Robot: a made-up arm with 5 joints.
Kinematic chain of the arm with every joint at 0, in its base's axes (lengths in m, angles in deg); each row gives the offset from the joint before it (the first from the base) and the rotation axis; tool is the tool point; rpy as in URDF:
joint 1: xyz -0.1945 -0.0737 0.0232 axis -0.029 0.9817 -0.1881
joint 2: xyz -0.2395 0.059 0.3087 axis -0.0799 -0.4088 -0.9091
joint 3: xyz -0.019 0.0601 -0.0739 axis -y
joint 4: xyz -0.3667 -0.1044 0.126 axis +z
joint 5: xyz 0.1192 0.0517 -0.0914 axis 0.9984 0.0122 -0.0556
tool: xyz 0.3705 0.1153 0.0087 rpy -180 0 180
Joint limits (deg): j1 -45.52..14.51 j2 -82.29..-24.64 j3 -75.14..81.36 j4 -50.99..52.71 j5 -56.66..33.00
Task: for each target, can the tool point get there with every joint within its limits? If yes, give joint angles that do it. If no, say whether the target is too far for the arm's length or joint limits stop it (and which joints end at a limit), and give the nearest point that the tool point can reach.
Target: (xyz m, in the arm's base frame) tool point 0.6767 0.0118 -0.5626
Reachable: no: joint limits stop it (at a limit: joint 1, joint 2, joint 4, joint 5) | nearest point -0.1220 -0.0433 0.1048 | short by 1.042 m
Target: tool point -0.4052 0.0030 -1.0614
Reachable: no: joint limits stop it (at a limit: joint 1, joint 3, joint 4) | nearest point -0.7997 0.1650 -0.3504 | short by 0.829 m
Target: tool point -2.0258 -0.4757 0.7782
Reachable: no: too far | nearest point -0.9985 -0.1473 0.3338 | short by 1.166 m
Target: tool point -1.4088 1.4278 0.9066
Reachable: no: too far | nearest point -0.7299 0.3395 0.4677 | short by 1.356 m
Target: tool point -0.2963 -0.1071 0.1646
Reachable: yes | joints -15.44 -34.53 -42.43 -32.03 22.44
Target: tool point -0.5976 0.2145 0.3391
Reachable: yes | joints -4.76 -37.02 1.93 21.20 21.20
